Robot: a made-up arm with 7 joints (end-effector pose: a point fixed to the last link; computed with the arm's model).
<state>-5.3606 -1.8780 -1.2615 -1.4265 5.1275 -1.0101 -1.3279</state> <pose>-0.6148 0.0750 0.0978 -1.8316 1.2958 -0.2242</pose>
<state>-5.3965 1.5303 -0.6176 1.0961 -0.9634 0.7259 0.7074</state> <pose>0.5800 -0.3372 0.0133 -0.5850 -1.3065 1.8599</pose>
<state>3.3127 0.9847 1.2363 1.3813 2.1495 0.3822 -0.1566</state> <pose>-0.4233 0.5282 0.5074 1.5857 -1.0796 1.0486</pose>
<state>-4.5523 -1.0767 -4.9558 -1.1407 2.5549 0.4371 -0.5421</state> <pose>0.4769 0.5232 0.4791 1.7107 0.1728 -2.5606</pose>
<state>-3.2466 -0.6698 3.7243 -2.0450 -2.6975 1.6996 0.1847</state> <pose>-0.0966 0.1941 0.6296 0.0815 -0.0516 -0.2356</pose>
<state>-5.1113 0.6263 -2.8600 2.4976 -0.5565 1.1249 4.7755</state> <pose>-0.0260 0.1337 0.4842 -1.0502 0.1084 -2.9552</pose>
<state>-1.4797 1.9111 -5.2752 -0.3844 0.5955 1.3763 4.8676</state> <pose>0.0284 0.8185 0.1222 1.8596 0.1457 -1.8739</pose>
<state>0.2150 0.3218 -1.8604 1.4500 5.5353 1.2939 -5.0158</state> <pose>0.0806 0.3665 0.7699 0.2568 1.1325 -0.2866</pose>
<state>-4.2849 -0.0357 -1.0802 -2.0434 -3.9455 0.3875 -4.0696</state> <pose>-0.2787 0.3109 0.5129 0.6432 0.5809 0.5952</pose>
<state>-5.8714 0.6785 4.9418 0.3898 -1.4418 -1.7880 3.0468</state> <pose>0.5709 -0.1391 0.8571 -0.7635 0.8473 2.5814</pose>
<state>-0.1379 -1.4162 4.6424 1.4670 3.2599 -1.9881 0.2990</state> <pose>-0.4556 0.2993 0.3661 -1.5028 -0.8589 1.3624</pose>
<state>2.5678 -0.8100 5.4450 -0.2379 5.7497 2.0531 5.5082</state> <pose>0.4901 0.3586 0.8340 -1.2948 1.1963 1.4632</pose>
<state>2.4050 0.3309 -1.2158 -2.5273 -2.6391 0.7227 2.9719</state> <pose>-0.1042 0.2105 0.3815 -0.4343 -0.6425 2.0678</pose>
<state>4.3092 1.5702 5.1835 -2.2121 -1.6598 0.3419 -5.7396</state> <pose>0.2490 0.2789 0.4802 -0.5954 -2.1830 -0.2044</pose>
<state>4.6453 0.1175 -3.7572 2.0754 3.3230 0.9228 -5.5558</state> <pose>0.2662 -0.2830 0.6124 -1.5397 -1.3750 0.1868</pose>
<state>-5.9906 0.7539 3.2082 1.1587 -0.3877 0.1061 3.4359</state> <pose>0.1131 -0.0093 1.0437 2.9194 -0.3338 0.7367</pose>
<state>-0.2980 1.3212 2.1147 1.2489 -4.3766 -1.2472 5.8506</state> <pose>0.5787 -0.2226 0.6083 -0.5631 -0.8625 -1.3947</pose>
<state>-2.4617 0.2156 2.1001 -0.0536 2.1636 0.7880 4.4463</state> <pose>-0.1633 0.0646 1.1656 -2.4452 -0.1692 -0.5064</pose>
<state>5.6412 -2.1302 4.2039 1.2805 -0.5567 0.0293 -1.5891</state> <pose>-0.5219 0.0799 -0.1644 0.4488 0.9301 -0.9509</pose>
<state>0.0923 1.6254 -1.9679 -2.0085 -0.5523 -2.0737 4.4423</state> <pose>0.1991 -0.3057 0.1344 1.3557 -1.0748 1.6981</pose>
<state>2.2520 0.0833 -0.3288 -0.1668 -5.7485 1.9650 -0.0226</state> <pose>-0.0928 -0.0159 1.1138 -0.4903 1.1573 0.5311</pose>
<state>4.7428 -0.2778 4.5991 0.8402 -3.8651 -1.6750 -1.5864</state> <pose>-0.3081 -0.2335 0.9233 0.0497 0.7742 1.9299</pose>
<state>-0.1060 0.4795 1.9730 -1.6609 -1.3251 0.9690 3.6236</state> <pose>0.3279 0.4042 0.5757 -1.2552 -0.9795 2.0881</pose>
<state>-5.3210 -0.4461 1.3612 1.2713 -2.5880 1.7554 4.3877</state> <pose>-0.3926 -0.0600 0.8876 -0.7859 -2.5879 0.5468</pose>
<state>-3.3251 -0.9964 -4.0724 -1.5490 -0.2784 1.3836 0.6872</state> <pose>0.3408 -0.2506 0.7876 -2.8782 -0.6907 1.0402</pose>
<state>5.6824 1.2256 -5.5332 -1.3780 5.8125 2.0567 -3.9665</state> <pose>0.2302 0.4376 0.7289 0.2530 -1.0898 0.4224</pose>
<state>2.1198 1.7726 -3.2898 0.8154 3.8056 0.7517 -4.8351</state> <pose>-0.4835 -0.6498 0.4429 1.0950 1.4692 1.8569</pose>
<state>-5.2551 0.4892 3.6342 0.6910 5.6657 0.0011 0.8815</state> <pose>0.1924 -0.0569 1.1227 2.2744 1.9863 -0.4971</pose>
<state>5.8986 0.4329 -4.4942 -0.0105 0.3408 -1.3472 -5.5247</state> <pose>0.3287 0.1809 1.0655 0.7983 -1.5259 1.3606</pose>
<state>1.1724 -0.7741 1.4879 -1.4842 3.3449 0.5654 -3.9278</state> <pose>0.2685 0.4806 0.5908 -0.1437 -1.2647 0.2561</pose>
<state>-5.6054 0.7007 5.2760 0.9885 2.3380 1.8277 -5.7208</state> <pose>0.5901 -0.2172 0.6937 -0.6193 -2.1865 -1.9569</pose>
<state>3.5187 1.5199 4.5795 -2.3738 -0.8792 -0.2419 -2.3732</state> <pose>0.0254 0.3362 0.2455 1.0656 -0.8439 -1.1670</pose>
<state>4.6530 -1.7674 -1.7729 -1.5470 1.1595 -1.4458 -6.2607</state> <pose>0.4461 -0.3914 0.2633 0.6145 -0.3165 0.0385</pose>
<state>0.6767 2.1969 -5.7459 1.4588 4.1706 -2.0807 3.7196</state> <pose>-0.0085 -0.3228 -0.1828 -2.7411 0.1947 -0.3013</pose>
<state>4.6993 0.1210 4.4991 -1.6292 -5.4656 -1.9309 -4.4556</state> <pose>0.3838 0.0990 0.6698 -0.4059 1.1049 1.7137</pose>
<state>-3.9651 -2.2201 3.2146 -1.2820 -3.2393 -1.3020 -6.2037</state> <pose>0.4599 0.5493 0.2399 0.4021 -0.8444 0.9246</pose>
